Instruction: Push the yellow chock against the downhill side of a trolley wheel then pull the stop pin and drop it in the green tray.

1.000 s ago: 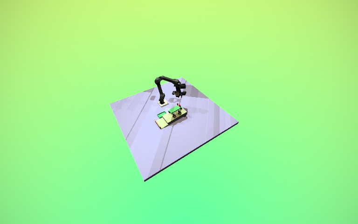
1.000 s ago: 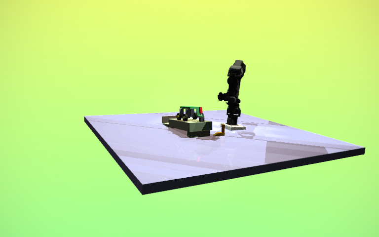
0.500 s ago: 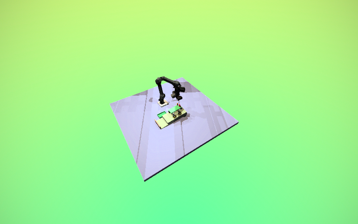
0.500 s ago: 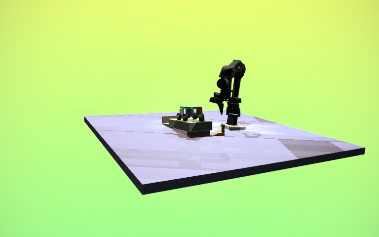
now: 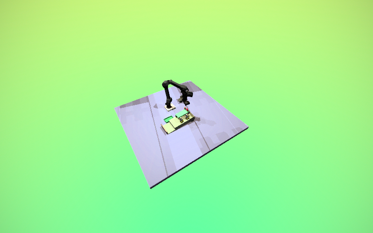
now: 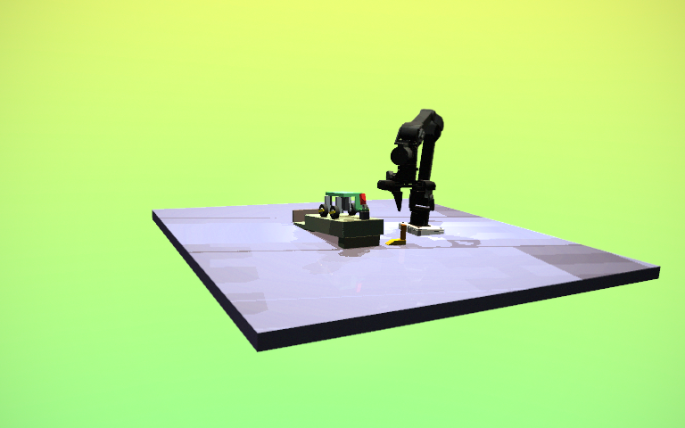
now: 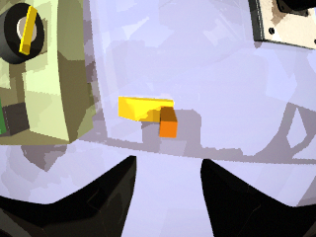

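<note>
The yellow chock lies 2 cm ahead of my gripper tip, 1 cm to the right of it and 9 cm below it. The rest, counted from my gripper tip: trolley 14 cm ahead, 15 cm to the right; olive ramp 14 cm ahead, 16 cm to the right, 6 cm below; red-headed stop pin 13 cm ahead, 6 cm to the right, 2 cm above.
</note>
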